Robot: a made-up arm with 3 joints. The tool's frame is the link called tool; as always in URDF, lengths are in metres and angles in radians. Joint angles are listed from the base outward.
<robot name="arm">
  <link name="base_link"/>
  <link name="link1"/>
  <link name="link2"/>
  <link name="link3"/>
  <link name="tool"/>
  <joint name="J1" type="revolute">
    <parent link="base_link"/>
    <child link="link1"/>
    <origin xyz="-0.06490 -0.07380 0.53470" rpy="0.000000 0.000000 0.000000"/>
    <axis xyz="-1 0 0"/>
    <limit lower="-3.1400" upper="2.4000"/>
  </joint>
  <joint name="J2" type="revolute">
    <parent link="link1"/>
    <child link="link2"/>
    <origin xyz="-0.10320 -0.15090 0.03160" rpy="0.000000 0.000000 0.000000"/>
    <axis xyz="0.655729 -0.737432 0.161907"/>
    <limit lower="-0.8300" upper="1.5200"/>
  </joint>
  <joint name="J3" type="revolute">
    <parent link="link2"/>
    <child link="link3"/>
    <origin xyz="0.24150 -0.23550 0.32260" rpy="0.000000 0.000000 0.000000"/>
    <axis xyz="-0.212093 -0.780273 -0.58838"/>
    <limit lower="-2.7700" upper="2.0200"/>
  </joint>
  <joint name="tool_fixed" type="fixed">
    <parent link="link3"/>
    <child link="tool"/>
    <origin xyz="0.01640 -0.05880 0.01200" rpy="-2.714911 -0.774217 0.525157"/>
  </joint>
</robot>
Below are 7 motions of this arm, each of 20 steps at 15 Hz.
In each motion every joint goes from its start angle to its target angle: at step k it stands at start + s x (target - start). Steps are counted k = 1, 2, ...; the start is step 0. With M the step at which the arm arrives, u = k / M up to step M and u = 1 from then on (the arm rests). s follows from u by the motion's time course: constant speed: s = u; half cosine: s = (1 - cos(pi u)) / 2; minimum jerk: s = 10 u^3 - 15 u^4 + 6 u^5.
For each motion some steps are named. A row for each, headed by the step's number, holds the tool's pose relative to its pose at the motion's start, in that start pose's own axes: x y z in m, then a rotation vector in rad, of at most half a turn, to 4 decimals.
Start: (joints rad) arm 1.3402 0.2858 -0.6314
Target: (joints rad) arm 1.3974 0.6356 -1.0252
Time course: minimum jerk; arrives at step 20
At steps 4, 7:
4: -0.0025 -0.0020 -0.0007 0.0197 -0.0039 -0.0114
7: -0.0101 -0.0078 -0.0027 0.0793 -0.0180 -0.0472

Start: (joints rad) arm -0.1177 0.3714 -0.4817
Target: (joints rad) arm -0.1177 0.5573 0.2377
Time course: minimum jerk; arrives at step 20
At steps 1, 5, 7, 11, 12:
1: -0.0001 0.0000 -0.0001 -0.0006 0.0006 -0.0003
5: -0.0051 -0.0039 -0.0048 -0.0574 0.0519 -0.0301
7: -0.0121 -0.0090 -0.0106 -0.1298 0.1192 -0.0671
11: -0.0334 -0.0225 -0.0238 -0.3242 0.3092 -0.1595
12: -0.0393 -0.0257 -0.0264 -0.3722 0.3581 -0.1806

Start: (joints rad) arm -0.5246 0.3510 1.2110
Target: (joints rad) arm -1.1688 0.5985 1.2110
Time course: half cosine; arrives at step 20
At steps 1, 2, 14, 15, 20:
1: -0.0022 0.0013 -0.0009 -0.0011 0.0013 0.0048
2: -0.0088 0.0052 -0.0035 -0.0044 0.0052 0.0191
14: -0.3227 0.0751 -0.1160 -0.1788 0.1702 0.6087
15: -0.3484 0.0723 -0.1245 -0.1953 0.1829 0.6535
20: -0.4110 0.0604 -0.1451 -0.2375 0.2137 0.7629

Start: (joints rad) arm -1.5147 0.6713 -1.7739
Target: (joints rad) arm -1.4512 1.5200 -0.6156
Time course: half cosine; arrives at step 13
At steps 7, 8, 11, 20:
7: -0.0930 -0.0256 0.0248 -0.6345 0.2619 -0.5837
8: -0.1153 -0.0241 0.0299 -0.7398 0.3394 -0.7190
11: -0.1666 -0.0094 0.0392 -0.9353 0.5471 -1.0360
20: -0.1773 -0.0040 0.0406 -0.9687 0.5980 -1.1055

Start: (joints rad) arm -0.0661 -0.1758 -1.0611
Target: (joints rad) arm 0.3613 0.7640 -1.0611
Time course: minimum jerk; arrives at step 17
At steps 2, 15, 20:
2: -0.0013 -0.0036 0.0003 -0.0045 0.0009 -0.0088
15: -0.0796 -0.2018 0.0518 -0.2677 -0.0669 -0.6642
20: -0.0804 -0.2036 0.0526 -0.2702 -0.0696 -0.6735

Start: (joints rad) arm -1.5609 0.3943 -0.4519
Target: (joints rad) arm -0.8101 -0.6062 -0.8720
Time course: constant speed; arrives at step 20
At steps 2, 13, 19, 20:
2: 0.0582 -0.0127 0.0242 -0.0253 -0.1497 0.0841
13: 0.2796 -0.0233 0.2283 -0.2548 -0.8396 0.6637
19: 0.3256 0.0065 0.3431 -0.4548 -1.0859 1.0510
20: 0.3289 0.0129 0.3599 -0.4939 -1.1154 1.1192

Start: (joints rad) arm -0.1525 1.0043 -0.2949
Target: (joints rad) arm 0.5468 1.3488 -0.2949
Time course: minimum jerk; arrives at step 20
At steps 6, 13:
6: 0.0539 -0.0102 0.0264 0.0119 -0.0706 -0.0513
13: 0.2237 -0.0484 0.1657 0.0941 -0.3331 -0.2234

